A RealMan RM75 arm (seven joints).
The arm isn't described. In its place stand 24 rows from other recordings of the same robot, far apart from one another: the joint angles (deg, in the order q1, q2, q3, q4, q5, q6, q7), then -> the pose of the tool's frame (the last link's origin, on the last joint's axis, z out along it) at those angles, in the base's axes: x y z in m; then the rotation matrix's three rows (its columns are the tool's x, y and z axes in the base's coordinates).
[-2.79 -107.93 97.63 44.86 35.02 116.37 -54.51] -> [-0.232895, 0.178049, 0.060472], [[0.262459, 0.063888, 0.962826], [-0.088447, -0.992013, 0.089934], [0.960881, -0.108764, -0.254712]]
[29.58 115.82 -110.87 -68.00 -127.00 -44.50 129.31] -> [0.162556, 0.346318, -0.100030], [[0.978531, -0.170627, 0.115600], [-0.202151, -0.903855, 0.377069], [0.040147, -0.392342, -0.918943]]
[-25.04 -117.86 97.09 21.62 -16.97 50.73 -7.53] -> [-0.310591, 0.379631, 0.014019], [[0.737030, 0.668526, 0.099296], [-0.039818, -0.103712, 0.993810], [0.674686, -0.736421, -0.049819]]
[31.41 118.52 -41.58 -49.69 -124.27 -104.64 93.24] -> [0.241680, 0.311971, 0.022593], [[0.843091, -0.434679, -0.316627], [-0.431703, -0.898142, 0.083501], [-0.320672, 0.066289, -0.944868]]
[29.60 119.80 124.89 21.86 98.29 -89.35 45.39] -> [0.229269, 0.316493, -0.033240], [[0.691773, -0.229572, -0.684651], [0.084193, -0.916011, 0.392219], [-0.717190, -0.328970, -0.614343]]
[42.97 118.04 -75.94 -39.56 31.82 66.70 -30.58] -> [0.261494, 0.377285, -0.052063], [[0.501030, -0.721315, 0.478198], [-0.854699, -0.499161, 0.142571], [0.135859, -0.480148, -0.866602]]
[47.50 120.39 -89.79 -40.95 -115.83 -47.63 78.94] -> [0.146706, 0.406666, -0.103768], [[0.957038, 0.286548, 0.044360], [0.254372, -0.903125, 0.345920], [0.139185, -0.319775, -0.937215]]
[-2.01 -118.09 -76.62 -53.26 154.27 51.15 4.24] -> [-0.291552, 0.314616, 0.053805], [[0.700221, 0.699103, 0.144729], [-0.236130, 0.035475, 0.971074], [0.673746, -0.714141, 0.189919]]
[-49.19 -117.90 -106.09 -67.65 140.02 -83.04 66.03] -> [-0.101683, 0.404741, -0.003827], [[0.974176, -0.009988, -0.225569], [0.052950, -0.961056, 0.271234], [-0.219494, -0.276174, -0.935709]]
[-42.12 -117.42 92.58 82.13 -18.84 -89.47 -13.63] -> [-0.131335, 0.372744, -0.001736], [[0.451468, 0.660283, -0.600169], [0.889526, -0.280176, 0.360893], [0.070139, -0.696798, -0.713830]]
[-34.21 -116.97 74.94 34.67 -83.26 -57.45 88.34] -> [-0.240022, 0.378325, -0.055092], [[0.824462, 0.543432, 0.157936], [0.442773, -0.793233, 0.418011], [0.352440, -0.274704, -0.894608]]
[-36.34 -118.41 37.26 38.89 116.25 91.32 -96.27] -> [-0.228515, 0.355960, 0.010530], [[0.687726, 0.586627, 0.427670], [0.503117, -0.809822, 0.301765], [0.523360, 0.007636, -0.852078]]
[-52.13 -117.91 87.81 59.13 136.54 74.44 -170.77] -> [-0.098872, 0.396368, -0.058296], [[0.610941, 0.736658, -0.289974], [0.791514, -0.575776, 0.204909], [-0.016012, -0.354706, -0.934841]]
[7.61 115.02 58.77 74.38 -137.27 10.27 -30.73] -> [0.215958, 0.307558, -0.085746], [[0.877707, -0.478975, 0.014568], [-0.338786, -0.598739, 0.725765], [-0.338901, -0.641945, -0.687788]]
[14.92 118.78 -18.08 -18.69 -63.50 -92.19 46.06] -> [0.359119, 0.262958, 0.104139], [[0.457096, -0.817203, -0.351059], [0.340135, -0.204092, 0.917962], [-0.821810, -0.539004, 0.184670]]
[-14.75 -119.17 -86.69 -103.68 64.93 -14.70 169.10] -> [-0.024155, 0.350961, 0.117542], [[0.670317, -0.369633, 0.643464], [-0.613086, 0.212688, 0.760848], [-0.418092, -0.904508, -0.084049]]
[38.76 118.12 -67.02 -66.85 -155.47 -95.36 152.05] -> [0.220955, 0.360029, 0.023139], [[0.476656, -0.724463, 0.497947], [-0.858183, -0.506273, 0.084913], [0.190580, -0.467804, -0.863040]]
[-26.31 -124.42 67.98 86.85 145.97 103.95 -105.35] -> [-0.194946, 0.303524, 0.017335], [[0.942472, 0.144130, -0.301618], [0.176149, -0.980971, 0.081652], [-0.284110, -0.130085, -0.949926]]
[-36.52 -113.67 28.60 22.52 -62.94 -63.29 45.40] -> [-0.314086, 0.388205, 0.017763], [[-0.176685, 0.977167, 0.118014], [0.748646, 0.055579, 0.660636], [0.638992, 0.205075, -0.741372]]
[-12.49 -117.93 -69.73 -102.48 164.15 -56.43 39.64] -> [-0.141265, 0.315328, -0.024229], [[0.968226, -0.088806, -0.233777], [0.089714, -0.749246, 0.656187], [-0.233430, -0.656311, -0.717473]]
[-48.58 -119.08 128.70 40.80 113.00 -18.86 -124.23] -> [-0.094631, 0.430909, -0.107480], [[0.965430, 0.021864, 0.259743], [-0.211319, -0.517747, 0.829025], [0.152607, -0.855255, -0.495228]]
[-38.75 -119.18 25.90 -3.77 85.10 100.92 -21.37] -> [-0.196285, 0.320050, -0.027291], [[0.426871, 0.355091, 0.831680], [-0.353087, -0.781237, 0.514780], [0.832533, -0.513400, -0.208109]]
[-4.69 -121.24 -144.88 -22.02 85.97 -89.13 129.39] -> [-0.363640, 0.199043, -0.000767], [[0.552110, 0.758071, 0.347136], [0.193597, -0.521523, 0.830984], [0.810984, -0.391589, -0.434698]]
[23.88 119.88 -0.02 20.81 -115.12 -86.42 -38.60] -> [0.233982, 0.245846, -0.095167], [[0.776738, 0.020539, -0.629489], [0.585302, -0.392639, 0.709405], [-0.232592, -0.919463, -0.316999]]
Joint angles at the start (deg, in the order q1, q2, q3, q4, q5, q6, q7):
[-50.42, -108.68, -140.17, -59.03, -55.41, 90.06, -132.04]
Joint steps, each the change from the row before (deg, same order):
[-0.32, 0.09, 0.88, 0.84, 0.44, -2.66, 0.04]
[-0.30, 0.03, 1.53, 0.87, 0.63, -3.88, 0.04]
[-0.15, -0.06, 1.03, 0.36, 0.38, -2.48, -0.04]
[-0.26, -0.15, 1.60, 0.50, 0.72, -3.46, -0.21]
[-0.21, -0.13, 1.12, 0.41, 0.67, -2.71, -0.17]
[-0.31, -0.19, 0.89, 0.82, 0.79, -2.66, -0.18]
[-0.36, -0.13, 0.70, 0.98, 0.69, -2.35, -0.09]
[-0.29, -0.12, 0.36, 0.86, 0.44, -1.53, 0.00]
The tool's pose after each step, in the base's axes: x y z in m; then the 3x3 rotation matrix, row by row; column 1 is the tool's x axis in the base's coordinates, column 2 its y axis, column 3 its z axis. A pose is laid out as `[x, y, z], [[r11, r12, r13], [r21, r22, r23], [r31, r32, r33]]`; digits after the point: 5 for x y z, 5 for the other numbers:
[-0.13001, 0.44495, 0.12825], [[0.71252, 0.67592, 0.18827], [0.53490, -0.69692, 0.47769], [0.45409, -0.23965, -0.85812]]
[-0.13024, 0.45339, 0.12575], [[0.71624, 0.67810, 0.16485], [0.52447, -0.67889, 0.51385], [0.46035, -0.28158, -0.84190]]
[-0.12999, 0.45843, 0.12415], [[0.71980, 0.67765, 0.15059], [0.51598, -0.66740, 0.53697], [0.46438, -0.30881, -0.83005]]
[-0.12940, 0.46524, 0.12103], [[0.72622, 0.67546, 0.12793], [0.50546, -0.65076, 0.56659], [0.46595, -0.34680, -0.81401]]
[-0.12926, 0.47048, 0.11896], [[0.73114, 0.67328, 0.11015], [0.49679, -0.63608, 0.59043], [0.46759, -0.37696, -0.79954]]
[-0.13003, 0.47565, 0.11583], [[0.73263, 0.67432, 0.09246], [0.49293, -0.61935, 0.61108], [0.46933, -0.40212, -0.78615]]
[-0.13096, 0.48030, 0.11287], [[0.73360, 0.67519, 0.07712], [0.49031, -0.60445, 0.62788], [0.47055, -0.42280, -0.77448]]
[-0.13189, 0.48329, 0.11024], [[0.73297, 0.67688, 0.06769], [0.49033, -0.59467, 0.63714], [0.47152, -0.43382, -0.76777]]

